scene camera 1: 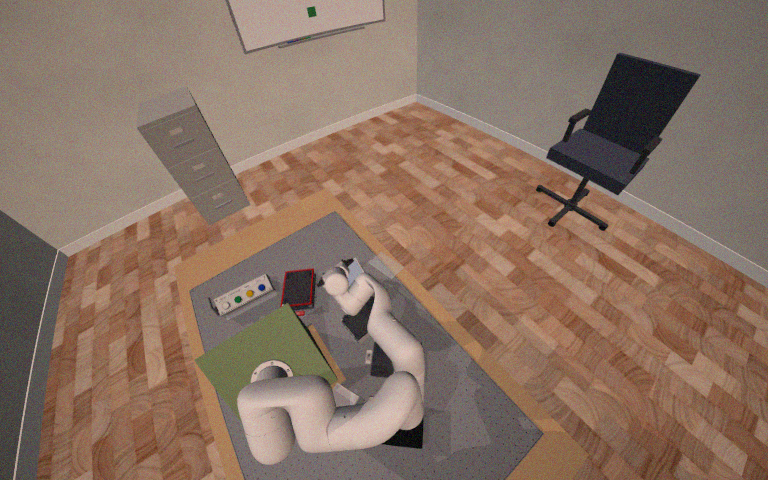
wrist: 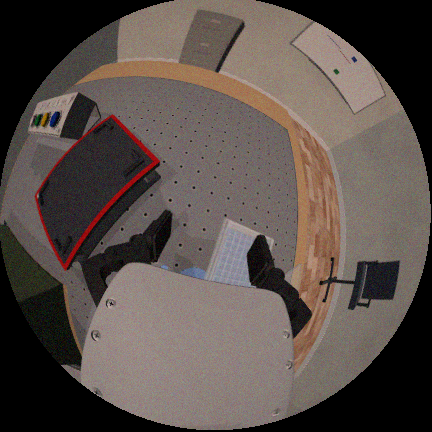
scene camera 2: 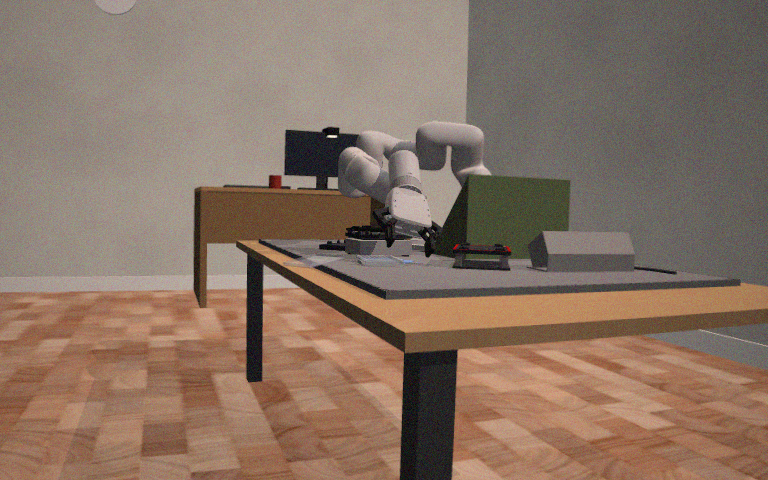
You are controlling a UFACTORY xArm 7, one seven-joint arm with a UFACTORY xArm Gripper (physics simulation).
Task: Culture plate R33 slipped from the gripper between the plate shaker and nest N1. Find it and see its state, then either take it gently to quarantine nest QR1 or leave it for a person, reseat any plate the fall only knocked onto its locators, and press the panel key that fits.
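Frame: origin at the arm's base, x right, y ahead, z up, level; millimetres.
Seen in the pictures: gripper, between the fingertips: (wrist: 212, 234) (scene camera 2: 410, 248); arm's base, origin of its link: (scene camera 1: 272, 378) (scene camera 2: 496, 224).
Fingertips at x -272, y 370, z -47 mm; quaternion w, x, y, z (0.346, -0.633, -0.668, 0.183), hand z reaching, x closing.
Observation:
Offsets run from my fingertips to a thing's top centre. "*": to the spot under its first point.
My gripper (scene camera 2: 409, 247) (wrist: 212, 234) is open and empty, low over the mat. A clear plate with pale blue wells @[dx +41, dy +57, dz -22 mm] (scene camera 1: 355, 271) (scene camera 2: 376, 259) (wrist: 231, 254) lies flat on the mat, partly hidden by the gripper in the wrist view; its label does not show. A blue patch @[* dx +81, dy -26, dz -36 mm] (scene camera 2: 407, 261) (wrist: 194, 272) lies on the mat beside it. A pale translucent sheet @[dx +93, dy +191, dz -17 mm] (scene camera 1: 385, 266) (scene camera 2: 311, 261) lies near the table edge. The red-edged black nest @[dx -16, dy -164, dz +9 mm] (scene camera 1: 297, 286) (scene camera 2: 481, 249) (wrist: 95, 185) holds no plate. The key panel @[dx -113, dy -358, dz +47 mm] (scene camera 1: 219, 305) (scene camera 2: 583, 260) (wrist: 70, 117) has white, green, yellow and blue keys.
A large green block (scene camera 1: 260, 339) (scene camera 2: 518, 217) (wrist: 22, 270) stands by the arm's base. A grey unit with a black top @[* dx +203, dy +15, dz -8 mm] (scene camera 2: 373, 245) stands behind the plate in scene camera 2. Dark nests @[dx +255, dy -16, dz +28 mm] (scene camera 1: 357, 323) @[* dx +407, dy -60, dz -23 mm] (scene camera 1: 380, 362) lie beneath the arm, partly hidden.

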